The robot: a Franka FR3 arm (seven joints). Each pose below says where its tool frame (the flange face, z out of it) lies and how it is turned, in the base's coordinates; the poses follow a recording.
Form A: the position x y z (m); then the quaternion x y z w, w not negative.
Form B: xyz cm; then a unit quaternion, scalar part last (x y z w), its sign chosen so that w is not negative. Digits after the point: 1 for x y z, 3 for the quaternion.
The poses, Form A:
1: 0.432 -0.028 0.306 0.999 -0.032 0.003 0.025
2: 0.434 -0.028 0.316 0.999 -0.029 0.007 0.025
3: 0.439 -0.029 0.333 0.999 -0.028 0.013 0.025
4: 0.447 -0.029 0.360 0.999 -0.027 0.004 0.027
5: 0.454 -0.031 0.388 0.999 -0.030 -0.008 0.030
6: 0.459 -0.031 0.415 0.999 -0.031 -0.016 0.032
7: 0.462 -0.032 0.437 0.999 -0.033 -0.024 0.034
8: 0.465 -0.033 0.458 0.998 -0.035 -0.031 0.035
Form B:
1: 43.2 -2.8 30.6 0.999 -0.032 0.003 0.025
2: 43.4 -2.8 31.6 0.999 -0.029 0.007 0.025
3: 43.9 -2.9 33.3 0.999 -0.028 0.013 0.025
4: 44.7 -2.9 36.0 0.999 -0.027 0.004 0.027
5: 45.4 -3.1 38.8 0.999 -0.030 -0.008 0.030
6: 45.9 -3.1 41.5 0.999 -0.031 -0.016 0.032
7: 46.2 -3.2 43.7 0.999 -0.033 -0.024 0.034
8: 46.5 -3.3 45.8 0.998 -0.035 -0.031 0.035
